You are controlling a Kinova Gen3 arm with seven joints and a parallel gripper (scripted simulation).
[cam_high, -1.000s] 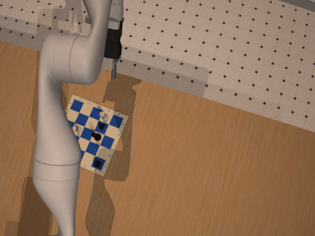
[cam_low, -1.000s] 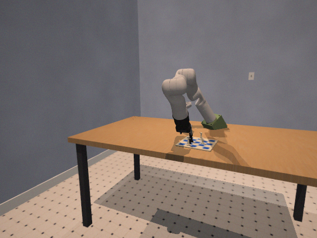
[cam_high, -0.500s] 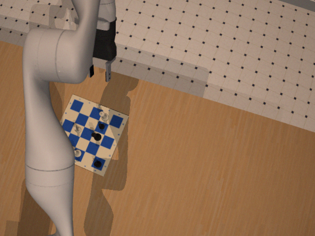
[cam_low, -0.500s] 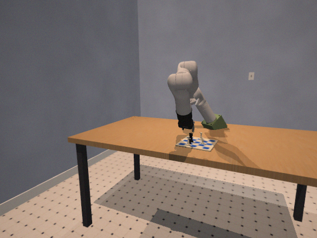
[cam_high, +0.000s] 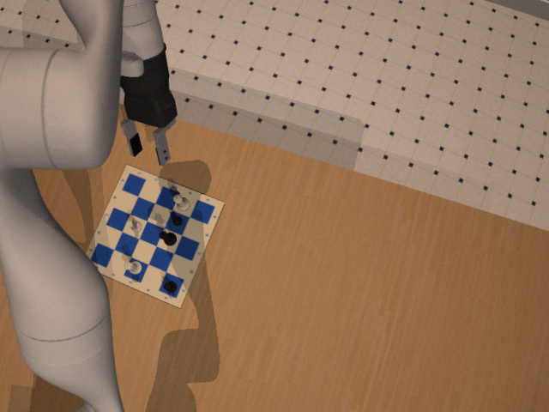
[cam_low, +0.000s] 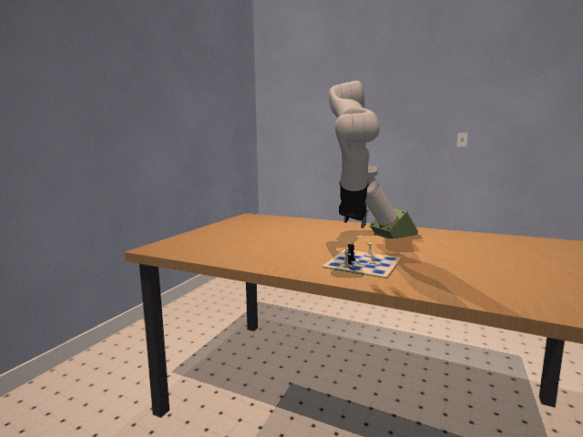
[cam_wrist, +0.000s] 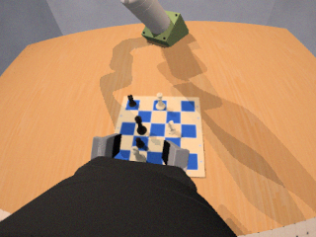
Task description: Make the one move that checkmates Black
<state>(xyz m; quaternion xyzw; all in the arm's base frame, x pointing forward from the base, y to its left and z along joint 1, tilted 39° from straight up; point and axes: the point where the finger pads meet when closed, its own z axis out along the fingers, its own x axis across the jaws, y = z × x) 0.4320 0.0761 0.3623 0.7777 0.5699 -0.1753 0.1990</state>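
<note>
My hand is 120 mm past the blue-and-cream chessboard, 20 mm to the right of it and 180 mm above it.
</note>
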